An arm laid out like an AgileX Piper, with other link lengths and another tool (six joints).
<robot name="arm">
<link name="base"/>
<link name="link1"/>
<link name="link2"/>
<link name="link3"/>
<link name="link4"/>
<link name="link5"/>
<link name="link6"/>
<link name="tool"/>
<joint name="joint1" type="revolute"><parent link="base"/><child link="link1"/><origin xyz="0.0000 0.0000 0.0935" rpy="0.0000 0.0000 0.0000"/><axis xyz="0 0 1"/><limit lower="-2.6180" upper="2.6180"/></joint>
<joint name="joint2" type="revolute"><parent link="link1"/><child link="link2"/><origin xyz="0.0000 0.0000 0.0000" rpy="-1.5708 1.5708 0.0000"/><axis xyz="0 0 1"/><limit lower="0.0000" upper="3.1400"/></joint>
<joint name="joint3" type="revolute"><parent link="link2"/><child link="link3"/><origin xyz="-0.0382 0.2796 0.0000" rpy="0.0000 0.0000 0.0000"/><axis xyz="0 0 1"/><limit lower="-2.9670" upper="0.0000"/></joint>
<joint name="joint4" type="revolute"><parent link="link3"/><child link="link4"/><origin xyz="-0.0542 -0.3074 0.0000" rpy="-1.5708 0.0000 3.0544"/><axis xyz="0 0 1"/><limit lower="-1.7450" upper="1.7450"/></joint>
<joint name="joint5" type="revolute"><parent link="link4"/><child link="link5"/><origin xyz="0.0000 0.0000 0.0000" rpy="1.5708 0.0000 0.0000"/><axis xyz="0 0 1"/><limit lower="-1.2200" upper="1.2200"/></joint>
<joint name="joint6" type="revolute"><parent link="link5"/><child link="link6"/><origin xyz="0.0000 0.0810 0.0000" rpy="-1.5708 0.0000 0.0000"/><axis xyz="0 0 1"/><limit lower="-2.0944" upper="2.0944"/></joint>
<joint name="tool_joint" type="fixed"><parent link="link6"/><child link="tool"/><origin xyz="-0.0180 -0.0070 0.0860" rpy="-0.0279 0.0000 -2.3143"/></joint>
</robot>
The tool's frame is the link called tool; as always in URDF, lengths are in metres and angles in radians.
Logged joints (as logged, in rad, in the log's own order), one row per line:
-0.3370 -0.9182 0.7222 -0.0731 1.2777 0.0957
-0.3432 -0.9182 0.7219 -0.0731 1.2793 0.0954
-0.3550 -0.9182 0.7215 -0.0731 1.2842 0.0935
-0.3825 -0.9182 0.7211 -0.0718 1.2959 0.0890
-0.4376 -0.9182 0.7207 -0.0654 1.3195 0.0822
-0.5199 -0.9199 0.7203 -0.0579 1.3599 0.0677
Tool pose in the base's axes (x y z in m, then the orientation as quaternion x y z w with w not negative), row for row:
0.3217 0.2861 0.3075 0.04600 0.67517 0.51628 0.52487
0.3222 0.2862 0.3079 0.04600 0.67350 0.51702 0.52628
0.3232 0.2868 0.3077 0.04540 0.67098 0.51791 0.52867
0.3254 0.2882 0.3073 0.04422 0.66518 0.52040 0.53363
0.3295 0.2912 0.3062 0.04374 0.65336 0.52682 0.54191
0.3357 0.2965 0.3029 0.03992 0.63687 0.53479 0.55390
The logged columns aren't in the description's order. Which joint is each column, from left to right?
Columns, left to right: joint5, joint3, joint1, joint6, joint2, joint4.
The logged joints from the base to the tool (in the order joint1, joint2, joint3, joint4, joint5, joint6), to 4 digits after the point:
0.7222 1.2777 -0.9182 0.0957 -0.3370 -0.0731
0.7219 1.2793 -0.9182 0.0954 -0.3432 -0.0731
0.7215 1.2842 -0.9182 0.0935 -0.3550 -0.0731
0.7211 1.2959 -0.9182 0.0890 -0.3825 -0.0718
0.7207 1.3195 -0.9182 0.0822 -0.4376 -0.0654
0.7203 1.3599 -0.9199 0.0677 -0.5199 -0.0579

